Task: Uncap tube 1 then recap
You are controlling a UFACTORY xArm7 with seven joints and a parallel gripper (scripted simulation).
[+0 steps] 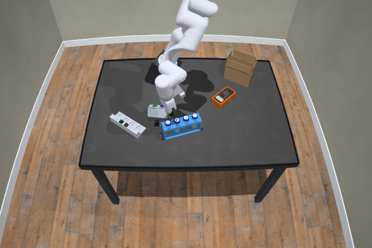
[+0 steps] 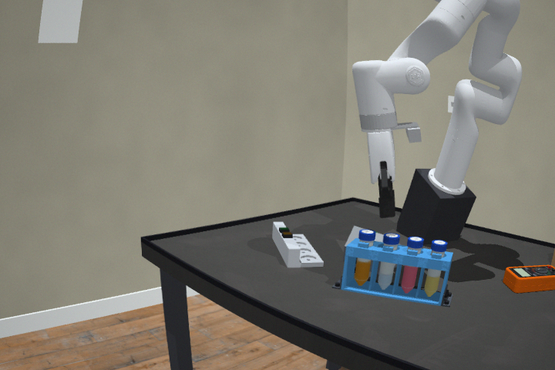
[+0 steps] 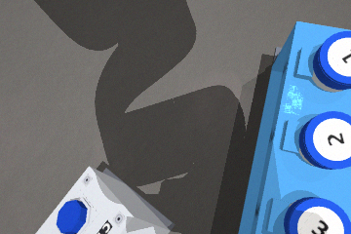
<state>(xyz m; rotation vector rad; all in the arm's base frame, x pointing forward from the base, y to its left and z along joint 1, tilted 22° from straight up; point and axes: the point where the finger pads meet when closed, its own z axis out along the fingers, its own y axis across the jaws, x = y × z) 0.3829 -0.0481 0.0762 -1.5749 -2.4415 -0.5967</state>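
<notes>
Now: the cap 1 130 mm to the left of my hand, 60 mm below it and 10 mm ahead of it. The rest, counted from my hand: grey key housing (120 mm below, 110 mm behind, 60 mm to the right).
</notes>
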